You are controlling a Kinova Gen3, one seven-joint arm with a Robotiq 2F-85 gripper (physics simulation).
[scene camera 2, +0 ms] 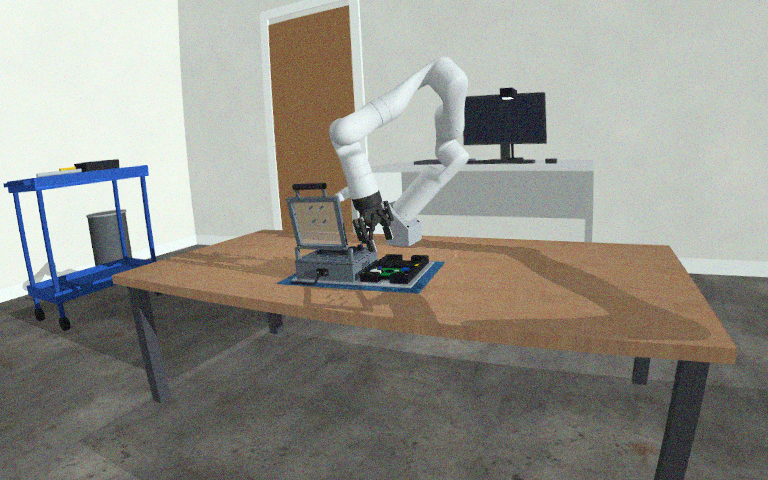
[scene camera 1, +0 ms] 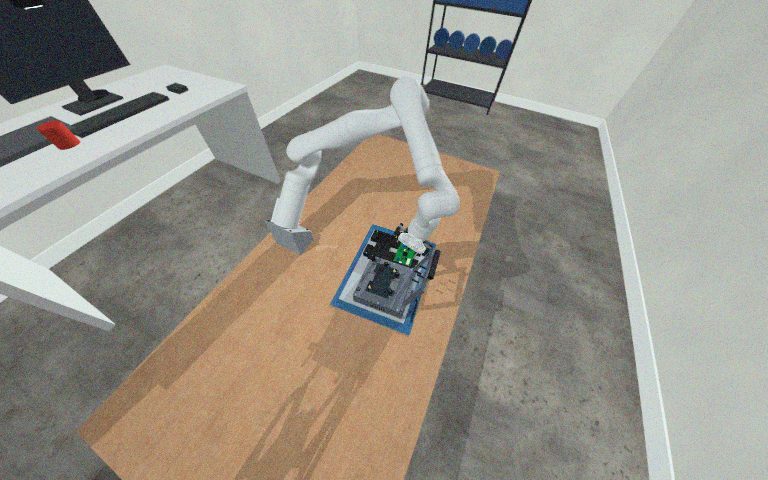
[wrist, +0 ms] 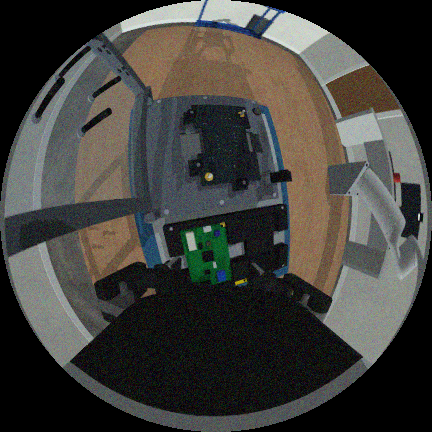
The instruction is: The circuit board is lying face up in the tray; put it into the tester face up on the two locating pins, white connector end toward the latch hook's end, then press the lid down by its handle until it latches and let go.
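Frame: origin at the arm's base, x ahead, y left, z up, level; metres.
Seen in the pictures: gripper, fingertip midpoint: [scene camera 2: 382, 245] [scene camera 1: 407, 247] [wrist: 214, 268]; arm's base, origin of the base link: [scene camera 2: 402, 212] [scene camera 1: 285, 224] [wrist: 363, 179].
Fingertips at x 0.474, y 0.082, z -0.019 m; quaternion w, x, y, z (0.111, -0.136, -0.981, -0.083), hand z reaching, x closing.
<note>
Pixels of each thing's top centre, then the offset from my fingertips to it. "spot": a spot on its surface instead. Level surfaces: height alone.
- green circuit board, middle of its top: [wrist: 208, 259] [scene camera 2: 390, 268] [scene camera 1: 405, 252] 0.004 m back, 0.019 m left, 0.065 m down
- black tray, surface spot: [wrist: 272, 227] spot: 0.134 m back, 0.003 m right, 0.074 m down
- black latch hook, middle of its top: [wrist: 292, 174] 0.111 m back, 0.091 m right, 0.014 m up
- blue-edged mat, its level: 0.091 m down
- wooden table, its level: 0.093 m down
The green circuit board [scene camera 1: 402, 256] [scene camera 2: 390, 272] [wrist: 220, 250] lies face up in the black tray [scene camera 1: 381, 240] [wrist: 272, 227]. Its white connector [wrist: 191, 241] is at the upper left of the board in the wrist view. My gripper [scene camera 2: 380, 243] [wrist: 214, 268] is open above the tray, with nothing between the fingers; its fingers are mostly hidden in scene camera 1. The grey tester [scene camera 1: 378, 302] [scene camera 2: 334, 267] [wrist: 172, 192] stands beside the tray. Its gold locating pins [wrist: 209, 176] are bare. The lid [scene camera 2: 314, 199] stands upright, with its black handle [scene camera 2: 309, 186] [scene camera 1: 433, 264] on top. The black latch hook [wrist: 281, 176] is opposite the lid.
The tray and tester stand on a blue-edged mat [scene camera 1: 346, 305] on the wooden table [scene camera 1: 254, 362] [scene camera 2: 538, 294]. The raised lid stands close to my gripper. A blue cart [scene camera 2: 79, 176] and a white desk [scene camera 2: 560, 165] stand away from the table.
</note>
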